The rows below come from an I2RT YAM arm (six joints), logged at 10 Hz.
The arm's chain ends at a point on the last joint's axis. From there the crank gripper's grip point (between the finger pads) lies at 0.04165 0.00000 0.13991 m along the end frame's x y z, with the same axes.
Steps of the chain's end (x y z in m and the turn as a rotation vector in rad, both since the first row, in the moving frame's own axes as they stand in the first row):
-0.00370 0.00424 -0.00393 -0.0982 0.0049 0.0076
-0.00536 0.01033 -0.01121 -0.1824 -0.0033 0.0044
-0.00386 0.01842 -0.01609 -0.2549 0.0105 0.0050
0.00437 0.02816 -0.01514 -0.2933 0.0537 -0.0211
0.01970 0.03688 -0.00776 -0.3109 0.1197 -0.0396
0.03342 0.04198 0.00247 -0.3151 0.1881 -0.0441
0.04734 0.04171 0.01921 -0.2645 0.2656 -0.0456
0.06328 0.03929 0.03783 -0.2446 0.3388 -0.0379
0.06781 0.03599 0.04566 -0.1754 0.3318 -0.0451
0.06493 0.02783 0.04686 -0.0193 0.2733 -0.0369
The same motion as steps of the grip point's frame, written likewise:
-0.00307 0.01827 -0.00483 -0.0982 0.0049 0.0076
-0.00588 0.03590 -0.01341 -0.1824 -0.0033 0.0044
-0.00250 0.05385 -0.02108 -0.2549 0.0105 0.0050
0.01213 0.06732 -0.02339 -0.2933 0.0537 -0.0211
0.03666 0.07685 -0.02009 -0.3109 0.1197 -0.0396
0.05933 0.08148 -0.01422 -0.3151 0.1881 -0.0441
0.08296 0.07371 -0.00106 -0.2645 0.2656 -0.0456
0.10756 0.06840 0.01228 -0.2446 0.3388 -0.0379
0.11137 0.05588 0.02259 -0.1754 0.3318 -0.0451
0.10116 0.02817 0.03042 -0.0193 0.2733 -0.0369

